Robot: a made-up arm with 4 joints.
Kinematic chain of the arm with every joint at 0, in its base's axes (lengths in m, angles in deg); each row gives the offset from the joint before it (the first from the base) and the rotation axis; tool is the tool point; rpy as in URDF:
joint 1: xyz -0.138 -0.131 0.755 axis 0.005 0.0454 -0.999
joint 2: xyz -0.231 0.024 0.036 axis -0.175 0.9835 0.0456
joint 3: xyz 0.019 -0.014 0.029 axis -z
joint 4: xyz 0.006 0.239 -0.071 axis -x
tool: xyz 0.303 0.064 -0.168 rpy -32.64 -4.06 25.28
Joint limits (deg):
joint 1: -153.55..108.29
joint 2: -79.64..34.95
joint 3: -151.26..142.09
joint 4: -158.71..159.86
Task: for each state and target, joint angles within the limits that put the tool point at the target. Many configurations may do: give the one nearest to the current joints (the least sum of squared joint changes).
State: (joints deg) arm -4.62 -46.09 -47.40 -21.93
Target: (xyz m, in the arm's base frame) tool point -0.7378 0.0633 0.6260
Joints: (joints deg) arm -27.41 -16.35 -69.94 -47.90
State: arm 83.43 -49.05 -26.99 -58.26
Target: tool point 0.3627 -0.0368 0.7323
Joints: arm 87.92 -25.74 -28.42 -36.13
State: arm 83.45 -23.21 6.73 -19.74
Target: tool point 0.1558 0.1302 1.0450
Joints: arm 42.81 -59.82 -2.91 -36.54
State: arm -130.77 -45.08 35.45 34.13
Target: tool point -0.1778 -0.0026 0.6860
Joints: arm -123.77 -7.56 25.62 71.68
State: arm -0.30 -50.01 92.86 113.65
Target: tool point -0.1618 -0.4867 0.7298
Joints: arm -29.25 -48.31 102.50 115.05
